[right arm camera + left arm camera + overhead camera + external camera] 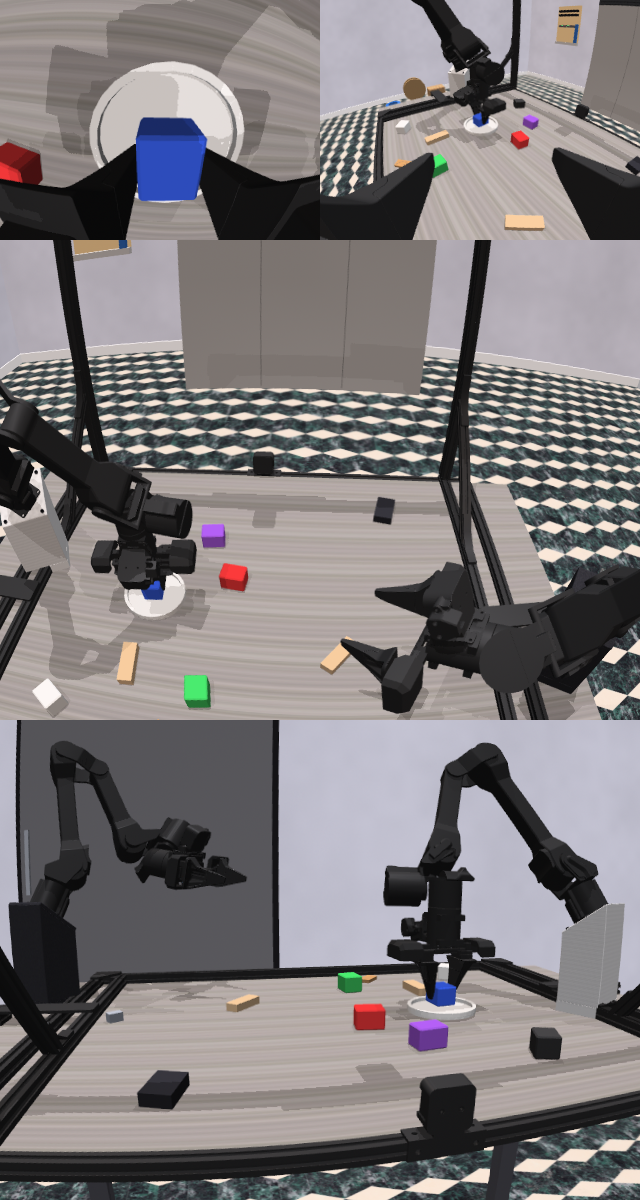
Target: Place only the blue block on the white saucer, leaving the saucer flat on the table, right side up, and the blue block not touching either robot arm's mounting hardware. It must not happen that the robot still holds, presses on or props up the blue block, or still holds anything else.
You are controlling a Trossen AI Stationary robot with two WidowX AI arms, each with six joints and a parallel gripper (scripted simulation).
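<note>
Right now the white saucer is 50 mm below my right hand. Also, from my right hand: blue block (30 mm below); then purple block (170 mm behind, 50 mm to the left, 40 mm below); then red block (130 mm to the left, 80 mm behind, 40 mm below).
</note>
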